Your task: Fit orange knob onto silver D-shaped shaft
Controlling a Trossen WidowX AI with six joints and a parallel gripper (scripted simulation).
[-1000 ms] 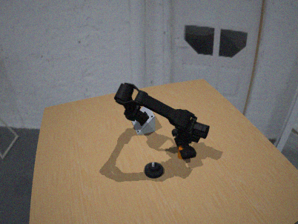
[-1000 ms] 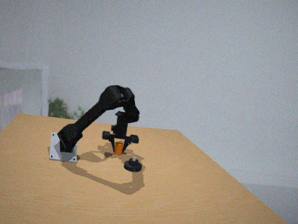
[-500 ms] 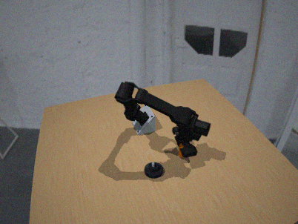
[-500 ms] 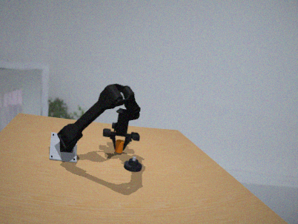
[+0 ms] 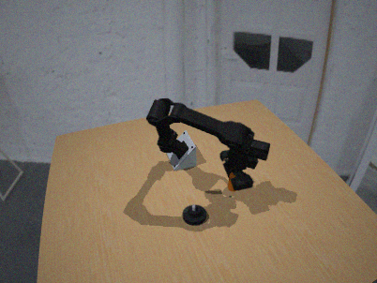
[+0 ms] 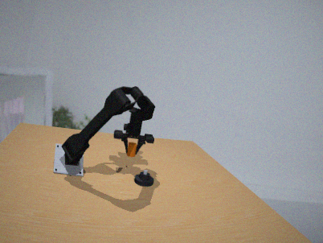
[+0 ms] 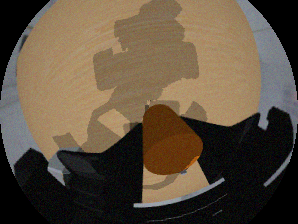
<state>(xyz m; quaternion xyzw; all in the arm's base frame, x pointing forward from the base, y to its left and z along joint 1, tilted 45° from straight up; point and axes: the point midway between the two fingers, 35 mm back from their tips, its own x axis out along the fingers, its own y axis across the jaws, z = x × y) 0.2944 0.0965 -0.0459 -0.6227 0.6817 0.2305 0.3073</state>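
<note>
Right now my gripper tip is 3 cm short of the round pedestal, 16 cm to the left of it and 4 cm above it. Round my gripper tip: orange knob (3 cm above).
</note>
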